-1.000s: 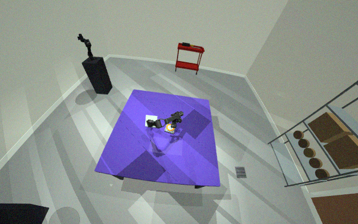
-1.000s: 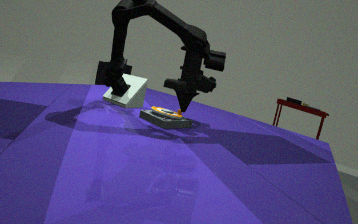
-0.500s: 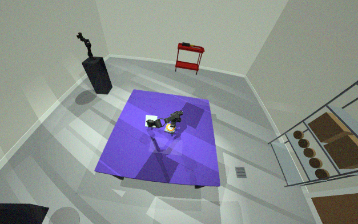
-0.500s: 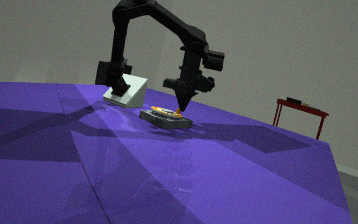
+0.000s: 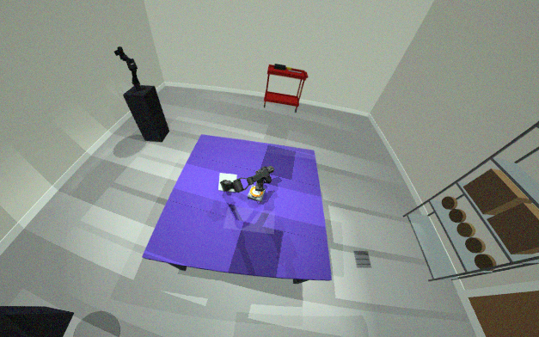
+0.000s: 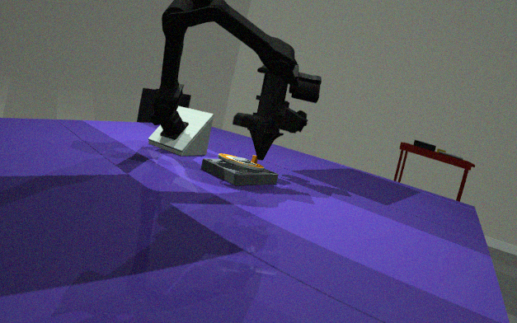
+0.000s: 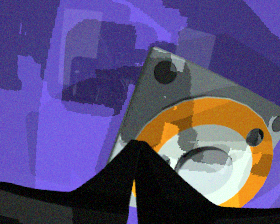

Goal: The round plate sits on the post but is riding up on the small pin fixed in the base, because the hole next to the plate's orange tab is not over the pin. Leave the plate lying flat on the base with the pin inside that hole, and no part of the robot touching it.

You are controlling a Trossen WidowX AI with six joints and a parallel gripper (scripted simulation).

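My gripper tip is now 5 cm to the left of the grey square base, 2 cm past it and 2 cm above it.
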